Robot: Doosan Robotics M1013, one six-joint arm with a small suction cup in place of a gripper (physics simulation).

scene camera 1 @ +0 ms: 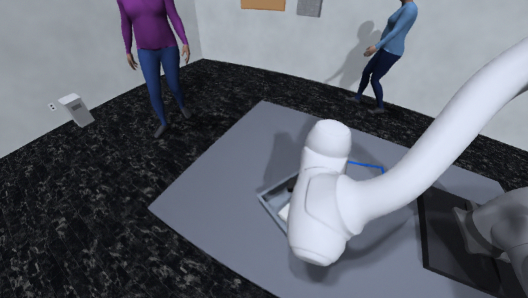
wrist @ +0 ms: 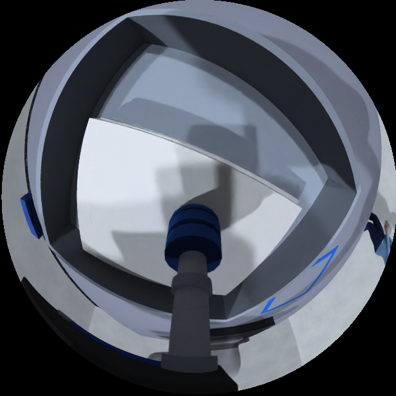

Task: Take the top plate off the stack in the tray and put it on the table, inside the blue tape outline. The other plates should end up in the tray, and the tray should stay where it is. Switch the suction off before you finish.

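Pixels of known places: arm's base at its link origin: (scene camera 1: 478, 233).
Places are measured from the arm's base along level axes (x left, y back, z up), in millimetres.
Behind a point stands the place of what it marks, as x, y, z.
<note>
The tray (scene camera 1: 267, 209) @(125, -812, 12) (wrist: 165, 75) is grey with raised walls and stands on the table. White plates (scene camera 1: 283, 212) @(108, -760, -10) (wrist: 120, 175) lie flat as a stack in one part of it; thin layered edges show in the wrist view, but I cannot count them. My blue suction cup (wrist: 193, 209) is over the top plate, well inside its edges. Its tip is very close to the plate; whether they touch is hard to tell. No plate is lifted. In the scene view my arm hides the cup and much of the tray. The blue tape outline (scene camera 1: 367, 164) @(-259, -429, -35) (wrist: 307, 290) lies on the table beside the tray, partly hidden by the arm in the scene view.
The grey table (scene camera 1: 210, 185) @(82, -1061, -38) carries the tray. A dark base plate (scene camera 1: 435, 240) @(69, -208, -5) lies under the robot's base at the right. A person in purple (scene camera 1: 150, 25) and a person in light blue (scene camera 1: 400, 27) stand on the floor behind the table. The tray's walls surround the plates.
</note>
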